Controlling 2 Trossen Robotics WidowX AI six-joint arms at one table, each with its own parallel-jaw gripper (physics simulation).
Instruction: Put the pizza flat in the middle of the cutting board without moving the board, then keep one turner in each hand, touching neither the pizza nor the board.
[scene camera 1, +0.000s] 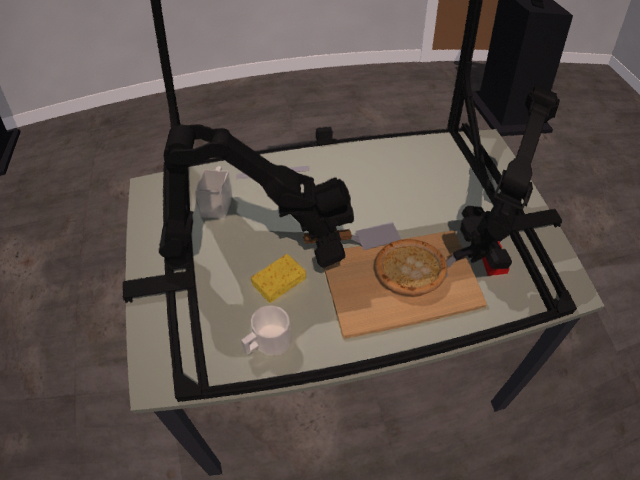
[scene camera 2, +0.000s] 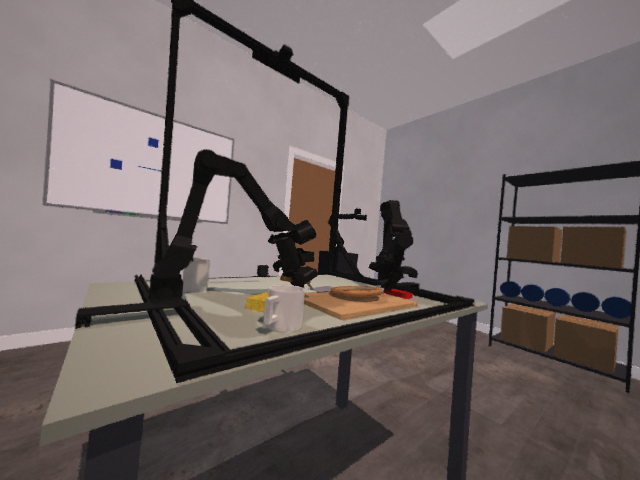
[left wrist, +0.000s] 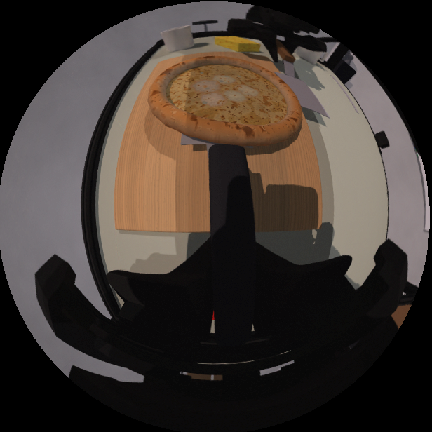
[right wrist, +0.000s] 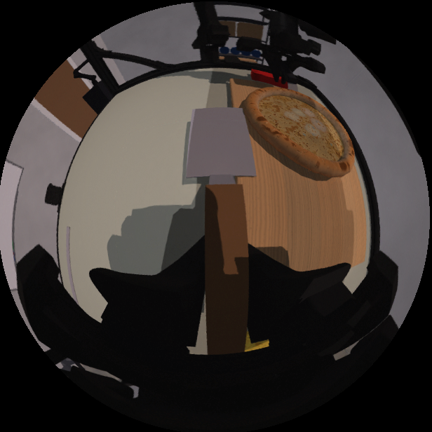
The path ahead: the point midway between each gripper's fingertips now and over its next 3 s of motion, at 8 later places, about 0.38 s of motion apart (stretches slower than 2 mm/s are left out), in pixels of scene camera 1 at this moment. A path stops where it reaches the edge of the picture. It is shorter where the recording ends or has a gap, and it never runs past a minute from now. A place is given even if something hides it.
The left gripper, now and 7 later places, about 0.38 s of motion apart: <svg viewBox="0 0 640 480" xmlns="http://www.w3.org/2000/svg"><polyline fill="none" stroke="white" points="470,259 470,261 475,274 492,305 492,306 492,306 496,296 499,291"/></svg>
The right gripper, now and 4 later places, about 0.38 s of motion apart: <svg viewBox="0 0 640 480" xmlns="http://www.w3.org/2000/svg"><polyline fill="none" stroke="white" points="337,243 334,242 337,231 337,229 337,228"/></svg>
